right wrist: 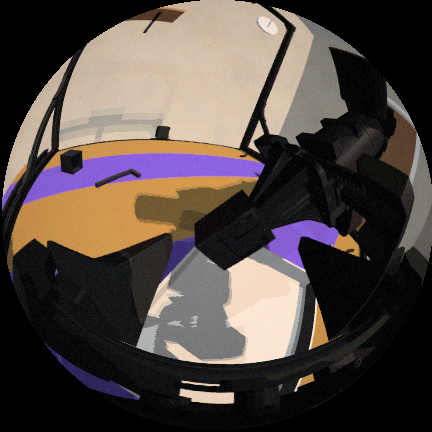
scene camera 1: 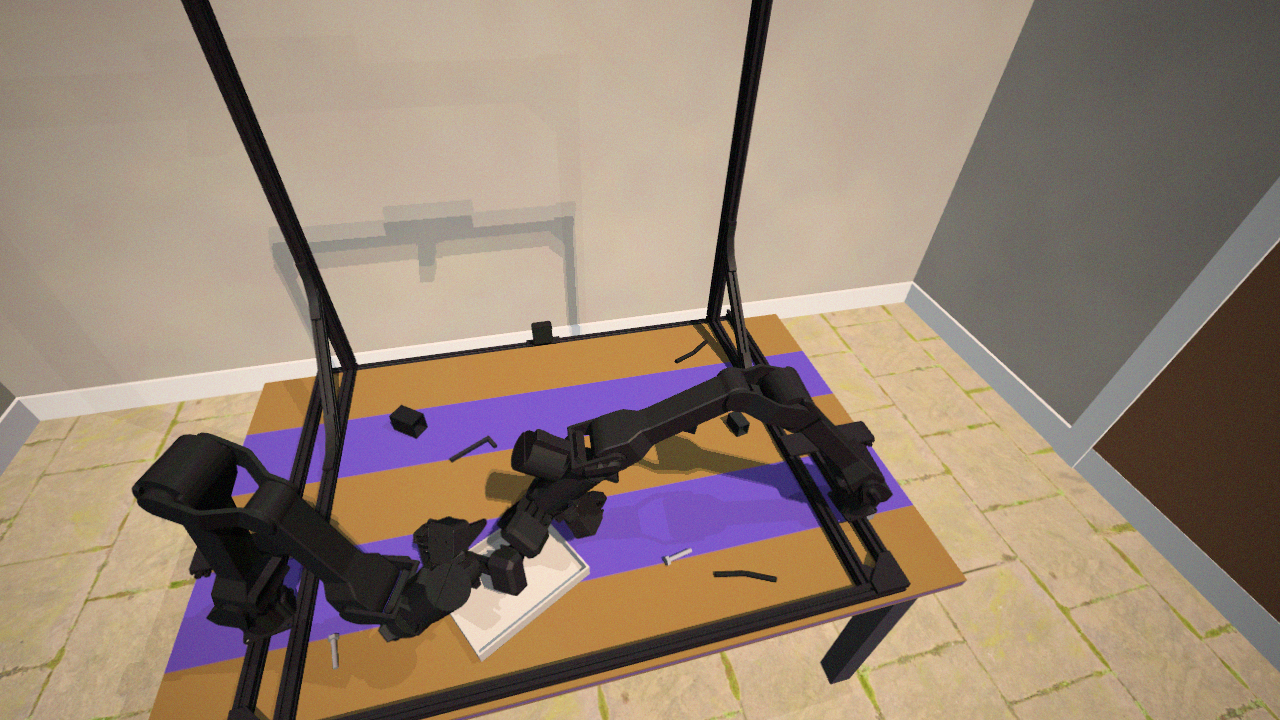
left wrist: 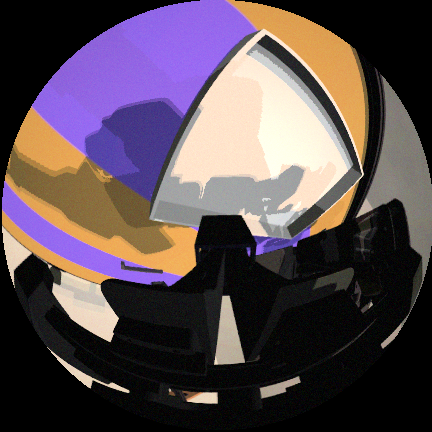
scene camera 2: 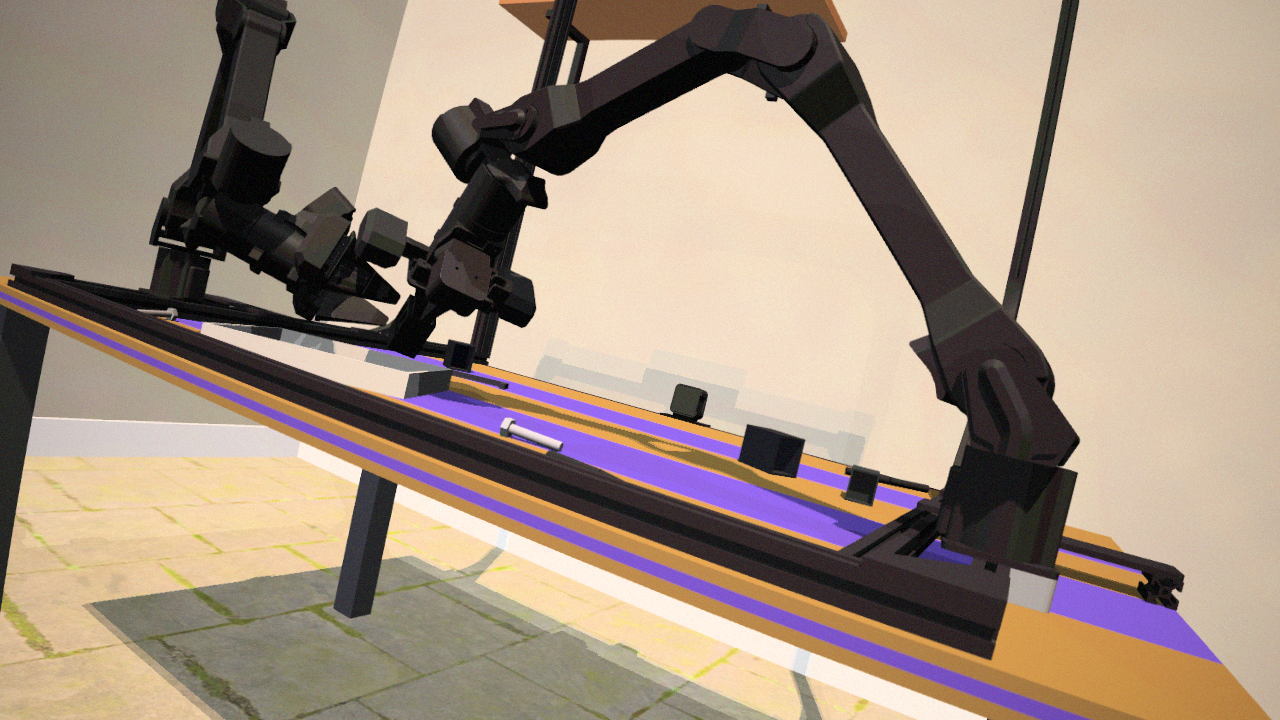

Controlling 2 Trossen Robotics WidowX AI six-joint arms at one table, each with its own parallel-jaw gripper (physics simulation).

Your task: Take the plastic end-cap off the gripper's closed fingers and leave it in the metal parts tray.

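Places are measured from the left arm's base along level axes (x ahead, y left, z up), in millimetres.
Pixels of known places: left gripper, fingertip midpoint: (right wrist: 235,231) (left wrist: 222,248) (scene camera 2: 412,327); right gripper, fingertip midpoint: (right wrist: 238,242) (scene camera 1: 507,526) (left wrist: 257,259) (scene camera 2: 392,312); left arm's base, link origin: (scene camera 1: 851,502) (scene camera 2: 995,555); right arm's base, link origin: (scene camera 1: 269,615) (scene camera 2: 174,298).
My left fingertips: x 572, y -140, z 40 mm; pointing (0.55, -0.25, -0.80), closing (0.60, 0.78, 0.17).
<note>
For each thing: its top centre in the pictures, then the offset to it from my left fingertips.
- metal parts tray, top centre: (right wrist: 247,328) (left wrist: 295,185) (scene camera 2: 337,347) (scene camera 1: 509,572) dx +32, dy +66, dz -35 mm
- black plastic end-cap, top centre: (left wrist: 234,297) (right wrist: 250,196) (scene camera 2: 419,296) (scene camera 1: 514,507) dx +2, dy -2, dz +34 mm
- bolt, top centre: (scene camera 2: 536,421) (scene camera 1: 679,551) dx -238, dy +121, dz -41 mm
- black hex key, top centre: (scene camera 2: 595,469) (scene camera 1: 746,575) dx -328, dy +192, dz -50 mm
The metal parts tray (scene camera 1: 525,589) is a pale shallow tray at the front of the table; it fills the left wrist view (left wrist: 263,151) and shows in the right wrist view (right wrist: 231,315). My left gripper (scene camera 1: 517,532) hangs over the tray with fingers closed, and a black plastic end-cap (left wrist: 223,235) sits on its fingertips. The cap also shows in the right wrist view (right wrist: 231,235). My right gripper (scene camera 1: 479,560) is open, its fingers (right wrist: 210,273) on either side of the capped tip without clasping it.
A bolt (scene camera 1: 677,556) and a black hex key (scene camera 1: 745,576) lie right of the tray. Small black blocks (scene camera 1: 409,420) and another key (scene camera 1: 473,452) lie behind it. A black frame (scene camera 1: 843,529) borders the table.
</note>
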